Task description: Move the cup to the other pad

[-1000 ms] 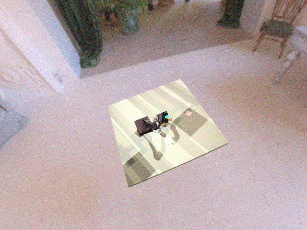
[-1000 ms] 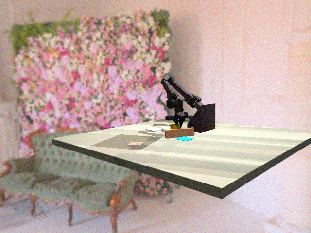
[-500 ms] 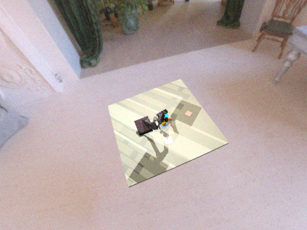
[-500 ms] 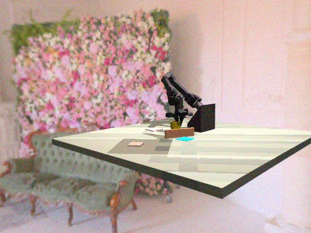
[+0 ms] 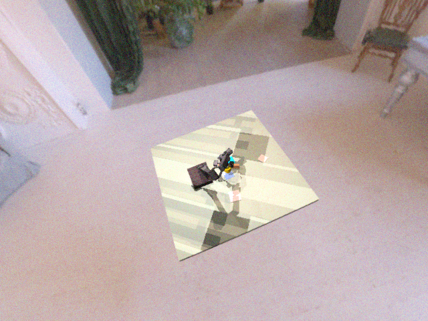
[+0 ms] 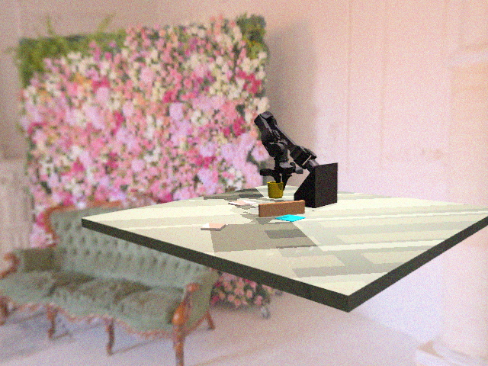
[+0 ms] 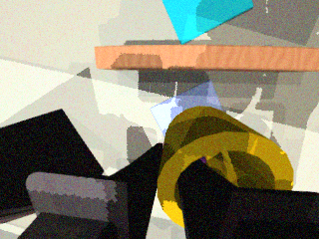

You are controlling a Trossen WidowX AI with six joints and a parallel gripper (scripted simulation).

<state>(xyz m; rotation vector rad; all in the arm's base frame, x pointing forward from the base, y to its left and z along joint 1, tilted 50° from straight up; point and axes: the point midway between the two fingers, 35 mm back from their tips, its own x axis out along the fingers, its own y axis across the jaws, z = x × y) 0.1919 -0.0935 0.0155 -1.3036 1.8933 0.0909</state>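
The wooden block is 7 cm ahead of my gripper tip, 4 cm to the left of it and 8 cm below it. From my gripper tip the other things lie so: yellow cup 2 cm ahead, 2 cm to the right; then flat white pad 41 cm ahead, 5 cm to the right, 9 cm below.
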